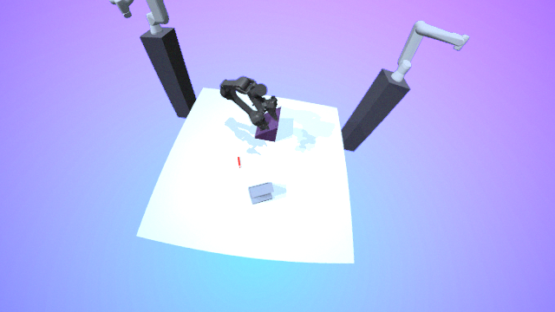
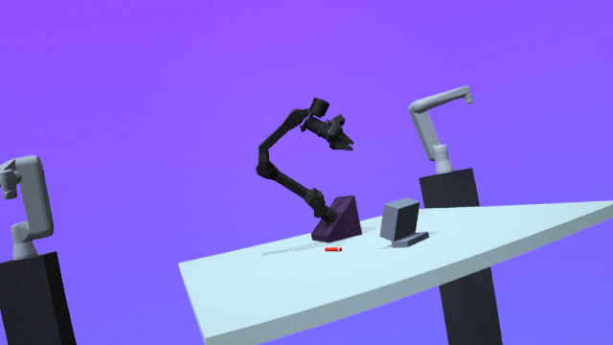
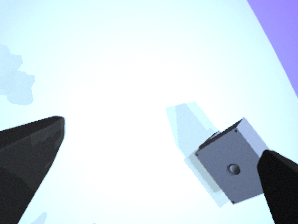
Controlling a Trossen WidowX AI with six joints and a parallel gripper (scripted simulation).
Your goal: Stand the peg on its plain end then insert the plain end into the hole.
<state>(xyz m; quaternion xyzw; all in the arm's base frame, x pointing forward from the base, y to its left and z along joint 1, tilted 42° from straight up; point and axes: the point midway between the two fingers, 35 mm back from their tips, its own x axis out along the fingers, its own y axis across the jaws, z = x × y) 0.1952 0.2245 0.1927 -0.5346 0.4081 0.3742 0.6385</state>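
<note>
The red peg lies 9 cm ahead of my gripper tip, 18 cm to the right of it and 35 cm below it. Also, from my gripper tip: low foot (28 cm ahead, 35 cm below); then grey sloped panel (26 cm ahead, 1 cm to the right, 28 cm below).
</note>
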